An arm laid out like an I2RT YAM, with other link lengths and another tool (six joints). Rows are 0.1 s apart.
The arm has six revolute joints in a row. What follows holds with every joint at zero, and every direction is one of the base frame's.
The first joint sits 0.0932 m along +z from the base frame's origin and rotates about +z.
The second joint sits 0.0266 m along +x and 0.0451 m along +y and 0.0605 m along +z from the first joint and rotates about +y.
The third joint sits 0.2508 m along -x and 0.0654 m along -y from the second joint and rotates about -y.
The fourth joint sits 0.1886 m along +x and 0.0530 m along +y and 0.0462 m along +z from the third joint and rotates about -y.
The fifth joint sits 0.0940 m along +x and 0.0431 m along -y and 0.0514 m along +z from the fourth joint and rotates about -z.
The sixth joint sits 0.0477 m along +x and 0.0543 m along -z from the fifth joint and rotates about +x.
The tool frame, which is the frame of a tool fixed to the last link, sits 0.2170 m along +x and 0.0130 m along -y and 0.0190 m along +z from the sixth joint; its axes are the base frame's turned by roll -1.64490, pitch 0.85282 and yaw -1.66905 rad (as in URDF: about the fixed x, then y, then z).
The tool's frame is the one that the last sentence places.
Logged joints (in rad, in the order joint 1, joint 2, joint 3, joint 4, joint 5, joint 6), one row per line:
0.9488, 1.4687, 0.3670, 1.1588, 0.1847, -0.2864
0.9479, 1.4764, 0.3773, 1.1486, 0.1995, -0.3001
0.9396, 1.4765, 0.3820, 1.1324, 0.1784, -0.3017
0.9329, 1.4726, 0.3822, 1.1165, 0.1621, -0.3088
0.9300, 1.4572, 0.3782, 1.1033, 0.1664, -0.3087
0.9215, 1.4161, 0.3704, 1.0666, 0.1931, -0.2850
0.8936, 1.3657, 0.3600, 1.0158, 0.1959, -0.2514
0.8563, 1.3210, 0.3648, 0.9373, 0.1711, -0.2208
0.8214, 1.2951, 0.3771, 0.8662, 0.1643, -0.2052
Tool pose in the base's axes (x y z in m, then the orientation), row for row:
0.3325, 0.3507, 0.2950, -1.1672, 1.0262, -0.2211
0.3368, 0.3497, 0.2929, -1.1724, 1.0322, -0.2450
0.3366, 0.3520, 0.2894, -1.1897, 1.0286, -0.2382
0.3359, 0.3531, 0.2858, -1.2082, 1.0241, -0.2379
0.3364, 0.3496, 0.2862, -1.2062, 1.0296, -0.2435
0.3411, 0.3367, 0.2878, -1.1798, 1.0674, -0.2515
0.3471, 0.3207, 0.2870, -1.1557, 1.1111, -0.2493
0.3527, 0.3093, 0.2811, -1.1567, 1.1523, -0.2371
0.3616, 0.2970, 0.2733, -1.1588, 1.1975, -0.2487
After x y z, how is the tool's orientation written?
As a rotation vector, in radians.
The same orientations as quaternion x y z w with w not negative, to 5 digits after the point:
-0.52549, 0.46201, -0.09954, 0.70745
-0.52702, 0.46400, -0.11013, 0.70344
-0.53409, 0.46177, -0.10694, 0.70006
-0.54157, 0.45905, -0.10664, 0.69613
-0.54046, 0.46133, -0.10910, 0.69511
-0.52817, 0.47785, -0.11259, 0.69284
-0.51652, 0.49659, -0.11142, 0.68861
-0.51495, 0.51299, -0.10555, 0.67862
-0.51326, 0.53040, -0.11016, 0.66566

